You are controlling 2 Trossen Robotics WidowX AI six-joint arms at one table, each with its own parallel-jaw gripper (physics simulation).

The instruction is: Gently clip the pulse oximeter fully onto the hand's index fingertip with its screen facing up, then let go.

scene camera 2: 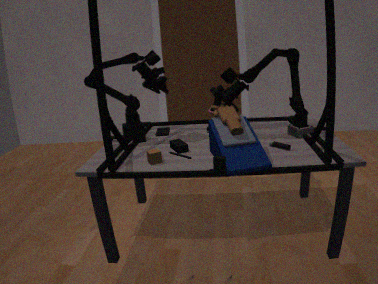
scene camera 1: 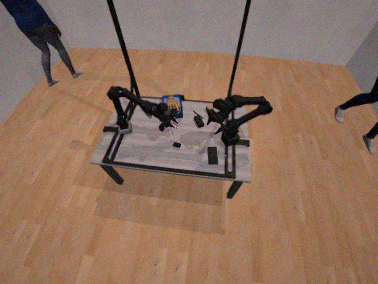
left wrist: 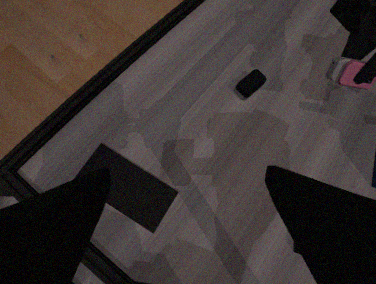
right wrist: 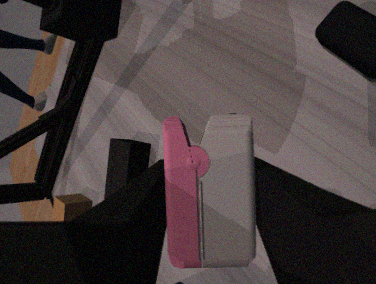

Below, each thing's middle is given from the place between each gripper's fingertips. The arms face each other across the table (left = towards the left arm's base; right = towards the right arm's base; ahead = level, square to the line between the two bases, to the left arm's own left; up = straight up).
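The pulse oximeter [right wrist: 222, 167] is 10 mm above my right hand and 10 mm to the right of it, and going by their middles, it's the nearest to my right hand of the things named here. From that same right hand, the blue stand [scene camera 2: 242, 159] is 90 mm below, 310 mm behind and 110 mm to the right, while the tan cube [right wrist: 66, 207] is 240 mm to the left, 320 mm behind and 110 mm below. Going by their middles, the tan cube is the farthest from my right hand of the things named here.
From my left hand, the pulse oximeter is 9 cm below, 9 cm behind and 26 cm to the right. The blue stand is 36 cm to the right of my left hand, 19 cm below it and 39 cm behind it, and the tan cube is 2 cm to the right of that left hand, 40 cm behind it and 21 cm below it.
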